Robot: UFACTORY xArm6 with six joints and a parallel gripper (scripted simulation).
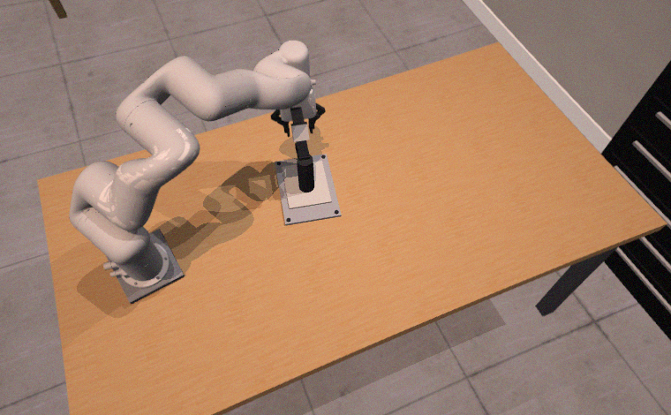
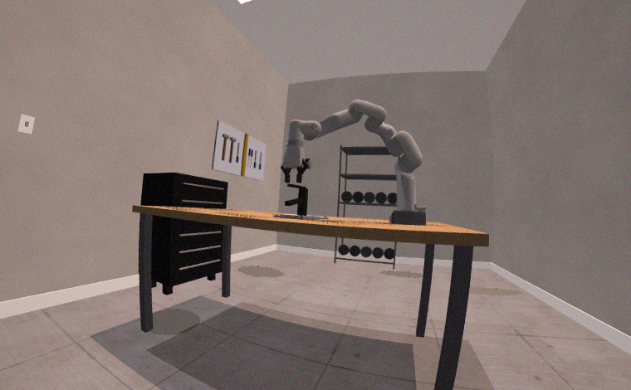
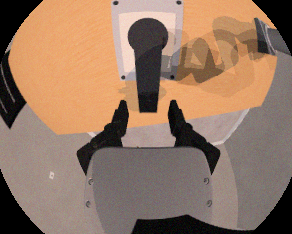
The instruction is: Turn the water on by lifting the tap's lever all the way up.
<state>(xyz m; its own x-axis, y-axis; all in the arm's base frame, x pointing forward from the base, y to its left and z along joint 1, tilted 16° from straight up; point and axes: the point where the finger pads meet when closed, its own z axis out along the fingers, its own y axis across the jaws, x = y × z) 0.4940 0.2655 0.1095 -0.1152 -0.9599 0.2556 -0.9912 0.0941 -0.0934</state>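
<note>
My gripper is now 10 mm past the tap lever, 60 mm to the left of it and 40 mm above it.
</note>
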